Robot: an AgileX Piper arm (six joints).
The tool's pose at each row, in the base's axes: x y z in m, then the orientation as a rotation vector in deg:
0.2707 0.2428 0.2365 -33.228 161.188 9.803
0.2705 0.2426 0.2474 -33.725 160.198 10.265
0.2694 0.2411 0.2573 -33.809 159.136 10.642
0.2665 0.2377 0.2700 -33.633 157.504 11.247
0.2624 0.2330 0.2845 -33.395 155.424 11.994
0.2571 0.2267 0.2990 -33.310 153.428 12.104
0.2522 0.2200 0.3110 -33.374 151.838 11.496
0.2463 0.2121 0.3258 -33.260 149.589 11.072
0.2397 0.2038 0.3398 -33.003 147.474 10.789
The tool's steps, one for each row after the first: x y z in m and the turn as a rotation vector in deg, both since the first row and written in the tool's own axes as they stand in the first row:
-0.0028 0.0006 -0.0105 -0.242 -0.878 -0.473
-0.0040 0.0003 -0.0205 -0.367 -1.909 -0.699
-0.0037 -0.0009 -0.0339 -0.544 -3.562 -0.842
-0.0024 -0.0026 -0.0496 -0.763 -5.668 -1.019
0.0006 -0.0054 -0.0657 -0.576 -7.610 -1.346
0.0041 -0.0088 -0.0795 0.048 -9.073 -1.769
0.0081 -0.0127 -0.0964 0.651 -11.220 -2.190
0.0132 -0.0168 -0.1127 1.158 -13.282 -2.475

